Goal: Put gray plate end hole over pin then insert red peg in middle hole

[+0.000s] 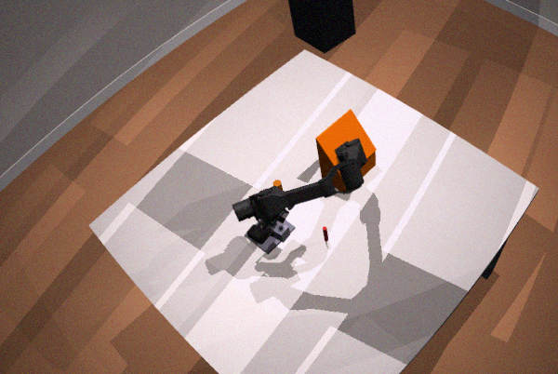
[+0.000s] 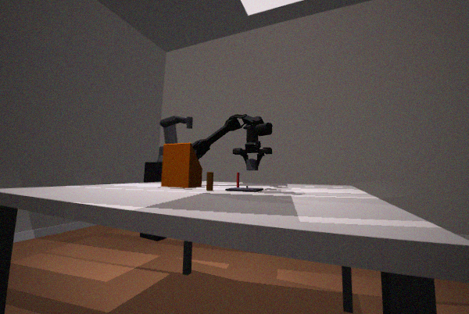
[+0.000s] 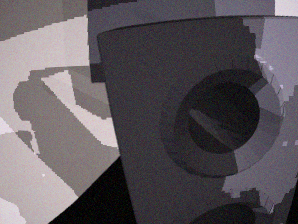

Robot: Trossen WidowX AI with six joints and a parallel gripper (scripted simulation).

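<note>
My gripper tip is 90 mm above the base, 50 mm to the left of it and 10 mm past it. The rest, counted from my gripper tip: red peg (130 mm behind, 100 mm to the left, 60 mm below); then gray plate (30 mm above); then small orange cylinder (160 mm to the right, 140 mm behind, 60 mm below).
</note>
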